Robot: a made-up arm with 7 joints.
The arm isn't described. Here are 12 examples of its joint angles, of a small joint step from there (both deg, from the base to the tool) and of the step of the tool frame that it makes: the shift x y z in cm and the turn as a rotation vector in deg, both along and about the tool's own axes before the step.
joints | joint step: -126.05 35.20 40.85 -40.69 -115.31 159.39 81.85 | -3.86 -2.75 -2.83 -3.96 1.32 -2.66 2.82
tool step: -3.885 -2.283 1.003 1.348 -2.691 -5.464
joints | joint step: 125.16 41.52 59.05 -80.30 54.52 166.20 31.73 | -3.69 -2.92 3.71 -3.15 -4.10 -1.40 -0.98
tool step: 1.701 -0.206 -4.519 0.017 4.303 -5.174
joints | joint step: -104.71 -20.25 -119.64 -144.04 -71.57 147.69 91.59 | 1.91 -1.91 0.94 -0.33 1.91 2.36 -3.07
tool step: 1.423 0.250 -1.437 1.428 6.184 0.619
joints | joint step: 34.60 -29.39 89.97 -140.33 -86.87 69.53 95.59 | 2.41 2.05 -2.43 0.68 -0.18 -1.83 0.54
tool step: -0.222 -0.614 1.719 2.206 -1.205 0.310
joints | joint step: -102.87 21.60 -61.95 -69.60 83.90 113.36 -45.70 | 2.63 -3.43 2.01 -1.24 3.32 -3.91 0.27
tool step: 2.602 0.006 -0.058 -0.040 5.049 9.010
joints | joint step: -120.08 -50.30 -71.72 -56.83 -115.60 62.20 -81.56 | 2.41 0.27 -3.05 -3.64 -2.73 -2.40 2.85
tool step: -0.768 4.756 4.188 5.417 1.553 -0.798
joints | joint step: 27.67 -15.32 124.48 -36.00 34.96 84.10 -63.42 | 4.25 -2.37 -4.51 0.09 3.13 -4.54 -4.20
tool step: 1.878 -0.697 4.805 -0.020 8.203 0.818
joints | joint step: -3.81 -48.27 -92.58 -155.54 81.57 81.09 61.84 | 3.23 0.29 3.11 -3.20 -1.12 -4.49 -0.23
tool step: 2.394 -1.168 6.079 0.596 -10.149 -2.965
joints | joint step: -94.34 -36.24 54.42 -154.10 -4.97 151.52 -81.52 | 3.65 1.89 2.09 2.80 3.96 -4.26 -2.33
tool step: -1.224 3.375 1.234 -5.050 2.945 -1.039
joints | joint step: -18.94 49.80 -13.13 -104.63 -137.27 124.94 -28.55 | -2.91 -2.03 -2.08 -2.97 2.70 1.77 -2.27
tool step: 5.652 -0.380 0.276 -4.406 3.705 4.337
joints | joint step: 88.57 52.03 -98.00 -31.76 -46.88 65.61 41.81 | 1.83 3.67 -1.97 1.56 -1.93 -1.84 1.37
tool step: -3.695 1.704 -5.417 -3.072 -4.646 2.242
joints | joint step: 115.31 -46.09 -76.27 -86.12 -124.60 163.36 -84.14 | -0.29 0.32 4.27 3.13 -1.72 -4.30 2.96
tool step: -2.040 -2.173 -3.424 6.101 0.151 2.769
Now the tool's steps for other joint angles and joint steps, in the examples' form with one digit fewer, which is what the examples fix.
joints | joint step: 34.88 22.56 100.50 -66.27 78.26 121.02 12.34 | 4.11 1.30 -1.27 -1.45 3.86 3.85 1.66
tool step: -3.38 -0.29 2.52 0.84 -3.05 7.71
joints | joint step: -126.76 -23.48 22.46 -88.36 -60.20 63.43 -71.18 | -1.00 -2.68 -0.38 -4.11 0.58 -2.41 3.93
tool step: 2.16 -0.80 1.05 3.30 0.13 4.73
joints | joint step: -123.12 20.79 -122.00 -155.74 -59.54 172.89 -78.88 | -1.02 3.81 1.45 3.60 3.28 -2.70 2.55
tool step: -2.85 0.07 -1.79 6.99 -1.75 2.91
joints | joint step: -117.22 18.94 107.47 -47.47 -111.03 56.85 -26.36 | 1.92 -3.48 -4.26 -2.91 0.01 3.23 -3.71
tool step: 2.04 5.05 -3.48 -2.82 -0.98 -8.48
